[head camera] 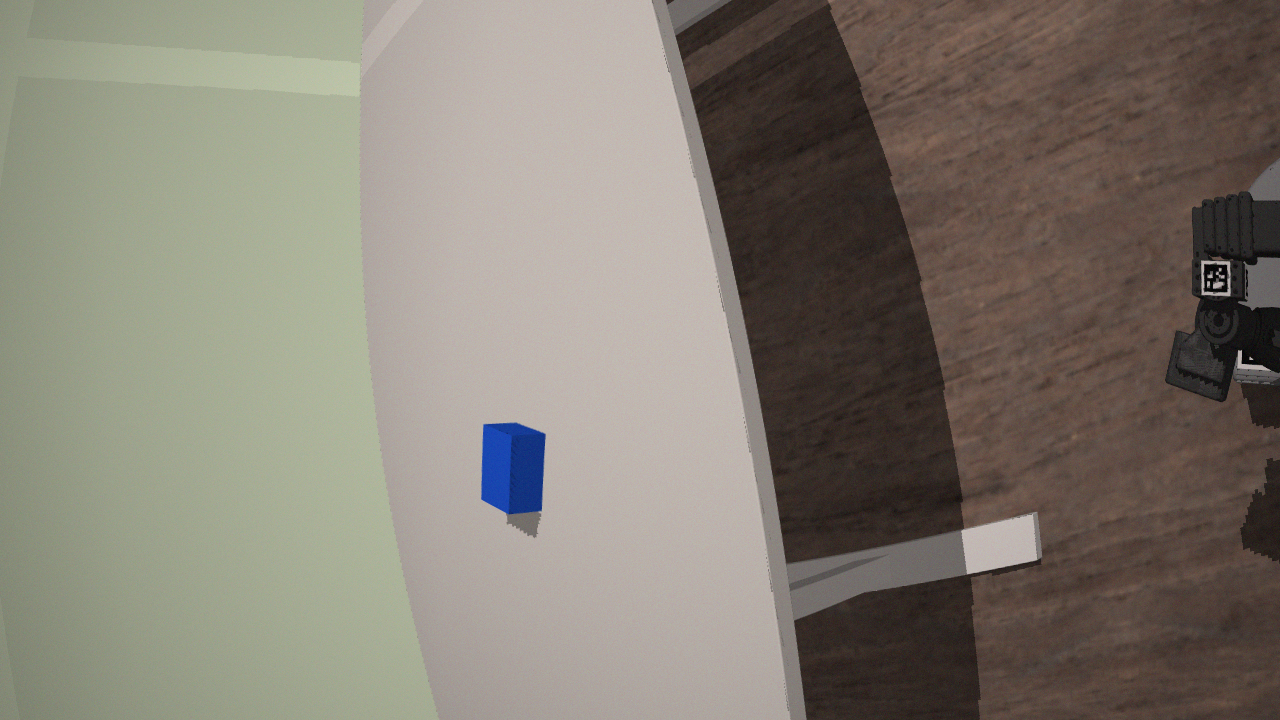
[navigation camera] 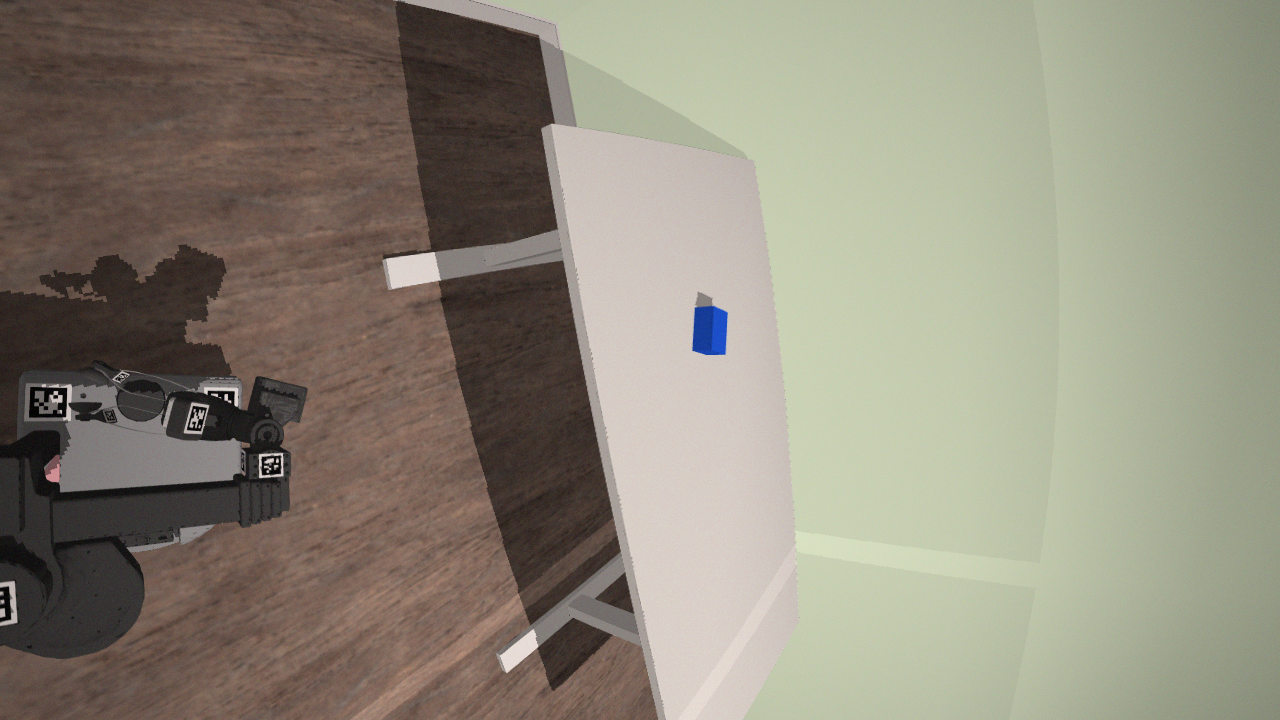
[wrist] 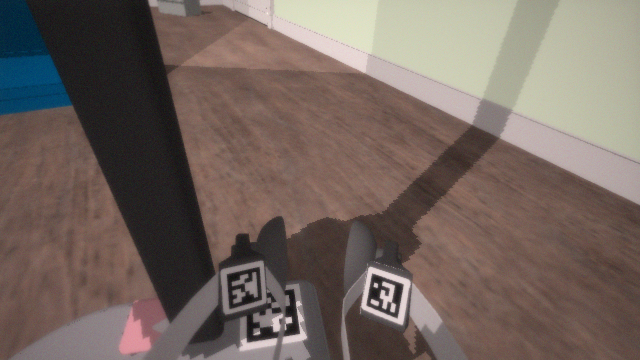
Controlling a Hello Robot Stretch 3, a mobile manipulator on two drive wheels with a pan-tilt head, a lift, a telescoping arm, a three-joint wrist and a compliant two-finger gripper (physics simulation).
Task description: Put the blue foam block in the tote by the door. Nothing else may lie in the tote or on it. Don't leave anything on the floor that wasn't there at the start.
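Where they show: gripper, fingertip midpoint: (navigation camera: 76, 387) (wrist: 316, 244); robot's base, origin of the base link: (navigation camera: 141, 397).
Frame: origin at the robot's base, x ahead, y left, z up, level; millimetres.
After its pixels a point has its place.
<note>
The blue foam block (head camera: 512, 468) @(x 167, y -855, z 762 mm) (navigation camera: 709, 331) @(x 168, y -855, z 758 mm) stands on the pale table top (head camera: 572, 223) @(x -95, y -814, z 720 mm) (navigation camera: 662, 232) @(x 348, y -740, z 720 mm), nearer its wall side. My gripper (navigation camera: 92, 388) @(x 28, y 82, z 305 mm) (wrist: 316, 244) @(x 28, y 82, z 305 mm) is open and empty. It is over the robot's base, well away from the table and the block; in the head view part of my wrist shows at the right edge, and the fingers do not. In the wrist view part of a grey box-like object (wrist: 179, 7) @(x -535, y 2851, z 57 mm) stands far off near a white door (wrist: 252, 9) @(x 16, y 2713, z 72 mm); whether it is the tote I cannot tell.
The table's legs (head camera: 998, 544) @(x 345, y -592, z 25 mm) (navigation camera: 411, 270) @(x 343, y -583, z 25 mm) (navigation camera: 519, 651) @(x -840, y -964, z 25 mm) reach out over the floor towards me. A green wall (head camera: 196, 358) @(x 76, y -1414, z 1045 mm) (navigation camera: 913, 313) @(x 254, y -1351, z 1092 mm) (wrist: 440, 45) @(x 635, y 1008, z 201 mm) runs behind the table. A large blue object (wrist: 30, 82) @(x -691, y 1084, z 77 mm) stands at the left in the wrist view, partly behind my dark mast (wrist: 120, 125) @(x -67, y 116, z 369 mm).
</note>
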